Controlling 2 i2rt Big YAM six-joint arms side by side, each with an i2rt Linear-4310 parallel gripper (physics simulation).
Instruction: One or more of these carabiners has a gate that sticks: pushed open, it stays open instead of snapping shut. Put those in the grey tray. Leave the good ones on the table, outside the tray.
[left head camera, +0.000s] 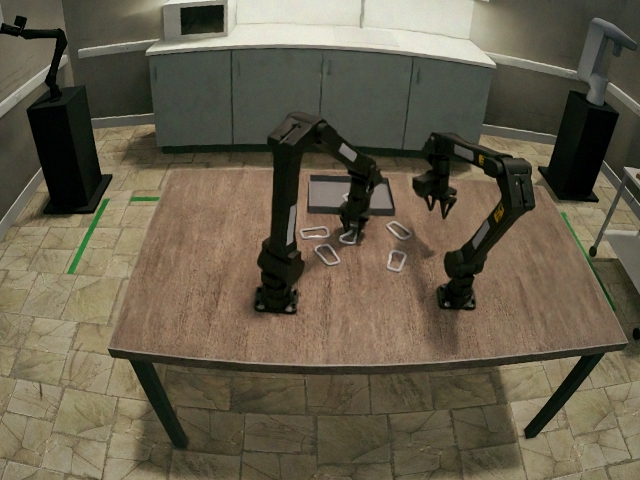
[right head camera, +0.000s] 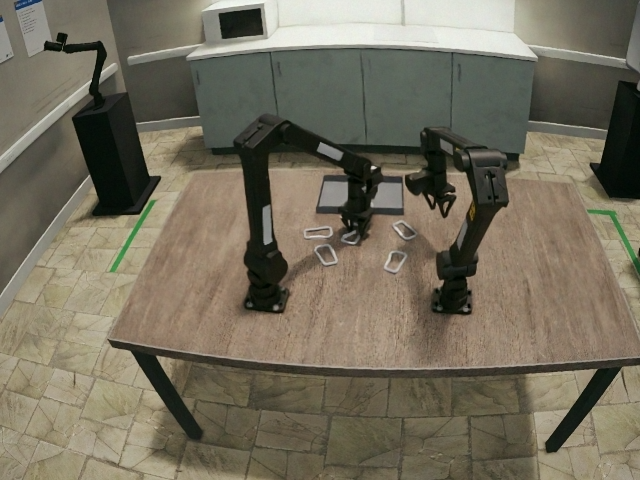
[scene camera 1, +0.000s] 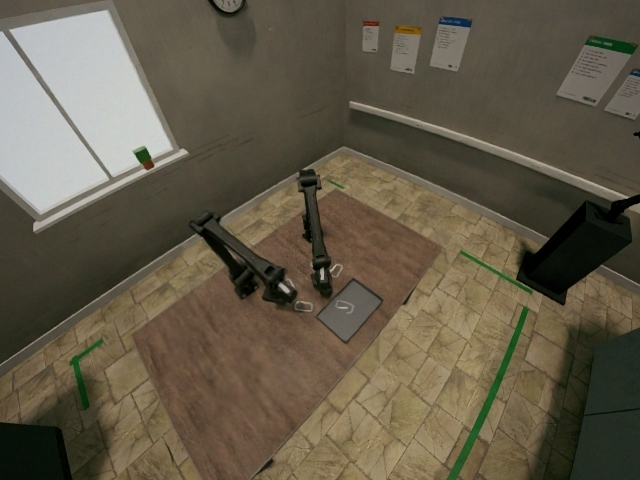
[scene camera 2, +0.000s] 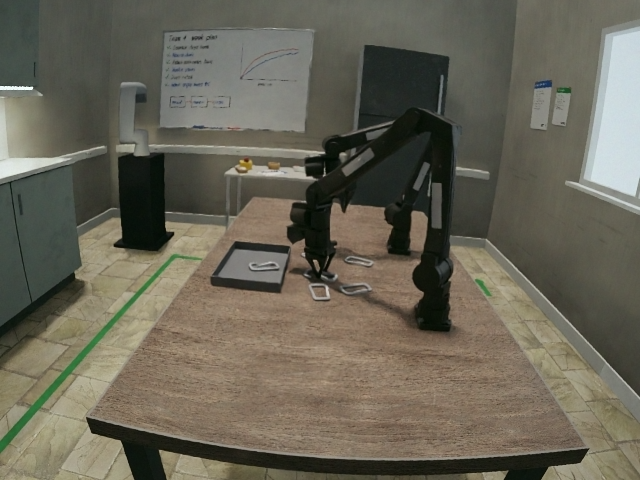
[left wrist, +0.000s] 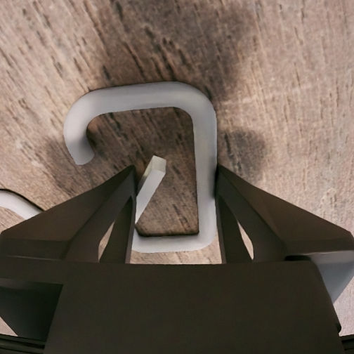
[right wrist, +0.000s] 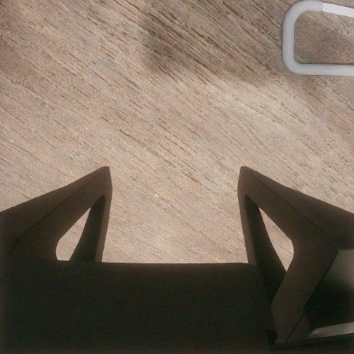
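Seen in the pictures: left gripper, fingertip midpoint: (left head camera: 352, 234) (right head camera: 356, 234) (scene camera 2: 321, 275); right gripper, fingertip midpoint: (left head camera: 437, 214) (right head camera: 438, 213) (scene camera 1: 276, 302) (scene camera 2: 336, 214); left arm's base at its link origin: (left head camera: 276, 301) (right head camera: 266, 300) (scene camera 2: 431, 319); right arm's base at its link origin: (left head camera: 456, 299) (right head camera: 452, 302) (scene camera 1: 247, 288) (scene camera 2: 398, 248).
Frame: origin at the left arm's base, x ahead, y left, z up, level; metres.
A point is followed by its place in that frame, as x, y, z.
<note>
My left gripper (left wrist: 175, 176) (scene camera 2: 318, 276) {0.316, -0.213, 0.001} is partly closed at table height. Its fingers touch both sides of a light grey carabiner (left wrist: 206, 135) (right head camera: 349, 242) {0.268, -0.199, 0.008}, whose gate (left wrist: 151, 182) is pushed inward. My right gripper (right wrist: 174, 177) (left head camera: 438, 211) {0.296, -0.478, 0.124} is open and empty, high above the table. The grey tray (left head camera: 320, 210) {0.421, -0.102, 0.013} (scene camera 2: 245, 284) {0.515, -0.057, 0.015} holds one carabiner (scene camera 2: 263, 269) {0.493, -0.191, 0.007} with its gate standing inward. Four others lie flat: one carabiner (left head camera: 314, 237) {0.285, -0.090, 0.005} at left, a second (left head camera: 319, 255) {0.200, -0.111, 0.006} below it, a third (left head camera: 392, 233) {0.337, -0.347, 0.002} and a fourth (left head camera: 404, 261) {0.196, -0.377, 0.007} at right.
The loose carabiners lie close around my left gripper. The raised tray walls stand behind it in the left head camera. A corner of one carabiner (right wrist: 288, 40) shows in the right wrist view. The wooden table (left head camera: 206, 310) {-0.060, 0.196, 0.000} carries both arm bases near its front edge.
</note>
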